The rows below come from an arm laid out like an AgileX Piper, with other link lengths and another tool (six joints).
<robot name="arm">
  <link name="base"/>
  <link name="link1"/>
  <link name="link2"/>
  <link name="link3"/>
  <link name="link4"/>
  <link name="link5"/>
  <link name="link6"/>
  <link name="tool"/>
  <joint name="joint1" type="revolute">
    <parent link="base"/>
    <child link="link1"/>
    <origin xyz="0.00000 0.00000 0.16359" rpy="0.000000 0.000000 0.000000"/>
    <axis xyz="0 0 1"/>
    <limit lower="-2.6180" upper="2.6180"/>
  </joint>
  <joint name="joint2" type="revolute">
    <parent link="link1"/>
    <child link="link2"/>
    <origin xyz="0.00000 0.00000 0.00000" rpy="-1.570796 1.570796 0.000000"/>
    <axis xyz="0 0 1"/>
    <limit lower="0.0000" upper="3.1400"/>
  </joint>
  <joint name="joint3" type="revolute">
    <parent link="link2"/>
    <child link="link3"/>
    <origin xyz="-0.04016 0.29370 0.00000" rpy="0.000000 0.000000 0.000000"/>
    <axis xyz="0 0 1"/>
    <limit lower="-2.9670" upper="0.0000"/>
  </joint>
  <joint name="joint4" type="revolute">
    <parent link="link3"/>
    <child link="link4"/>
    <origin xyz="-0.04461 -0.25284 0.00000" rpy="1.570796 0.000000 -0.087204"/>
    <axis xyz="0 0 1"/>
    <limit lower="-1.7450" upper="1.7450"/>
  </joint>
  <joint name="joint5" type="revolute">
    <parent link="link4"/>
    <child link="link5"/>
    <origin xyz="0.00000 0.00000 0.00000" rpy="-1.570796 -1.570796 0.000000"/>
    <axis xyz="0 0 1"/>
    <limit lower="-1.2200" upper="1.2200"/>
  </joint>
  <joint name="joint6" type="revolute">
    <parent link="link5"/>
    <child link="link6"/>
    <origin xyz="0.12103 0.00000 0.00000" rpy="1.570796 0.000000 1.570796"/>
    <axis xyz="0 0 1"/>
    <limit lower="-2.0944" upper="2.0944"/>
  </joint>
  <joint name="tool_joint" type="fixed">
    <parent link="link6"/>
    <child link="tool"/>
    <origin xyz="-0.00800 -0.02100 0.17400" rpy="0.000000 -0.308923 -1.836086"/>
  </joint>
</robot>
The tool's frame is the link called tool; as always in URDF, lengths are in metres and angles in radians.
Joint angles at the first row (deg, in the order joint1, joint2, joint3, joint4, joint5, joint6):
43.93 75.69 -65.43 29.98 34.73 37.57
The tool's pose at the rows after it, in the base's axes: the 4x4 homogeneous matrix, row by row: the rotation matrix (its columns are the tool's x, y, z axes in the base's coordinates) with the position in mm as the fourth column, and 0 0 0 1 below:
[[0.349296 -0.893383 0.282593 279.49], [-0.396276 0.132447 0.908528 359.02], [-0.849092 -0.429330 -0.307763 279.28], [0 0 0 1]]
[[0.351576 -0.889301 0.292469 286.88], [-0.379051 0.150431 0.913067 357.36], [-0.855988 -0.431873 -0.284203 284.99], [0 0 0 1]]
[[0.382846 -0.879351 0.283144 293.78], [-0.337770 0.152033 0.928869 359.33], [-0.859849 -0.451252 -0.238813 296.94], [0 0 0 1]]
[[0.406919 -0.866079 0.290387 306.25], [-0.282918 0.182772 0.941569 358.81], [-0.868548 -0.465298 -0.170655 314.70], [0 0 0 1]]
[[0.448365 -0.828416 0.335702 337.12], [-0.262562 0.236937 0.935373 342.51], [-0.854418 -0.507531 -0.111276 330.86], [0 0 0 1]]
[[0.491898 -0.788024 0.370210 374.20], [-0.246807 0.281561 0.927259 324.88], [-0.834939 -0.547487 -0.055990 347.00], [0 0 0 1]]
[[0.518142 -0.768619 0.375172 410.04], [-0.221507 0.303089 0.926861 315.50], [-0.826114 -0.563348 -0.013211 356.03], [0 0 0 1]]
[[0.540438 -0.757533 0.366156 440.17], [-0.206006 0.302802 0.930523 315.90], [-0.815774 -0.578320 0.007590 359.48], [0 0 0 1]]
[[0.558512 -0.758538 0.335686 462.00], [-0.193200 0.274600 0.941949 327.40], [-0.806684 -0.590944 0.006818 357.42], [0 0 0 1]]
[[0.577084 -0.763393 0.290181 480.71], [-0.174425 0.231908 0.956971 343.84], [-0.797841 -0.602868 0.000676 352.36], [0 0 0 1]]
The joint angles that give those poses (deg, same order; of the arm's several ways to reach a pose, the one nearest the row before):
43.71 75.69 -65.43 30.34 33.55 37.15
42.03 75.69 -65.43 33.53 33.18 34.08
39.67 75.69 -65.41 40.69 33.05 25.96
36.41 75.69 -65.41 49.79 32.92 17.01
30.87 76.14 -65.41 58.51 32.83 6.42
24.50 78.55 -67.29 67.44 34.82 -4.64
19.24 83.38 -71.18 74.46 38.54 -12.81
16.85 88.81 -76.26 77.42 40.95 -16.83
16.57 94.47 -82.35 77.35 42.90 -17.87
16.80 100.63 -89.41 76.44 45.33 -18.09

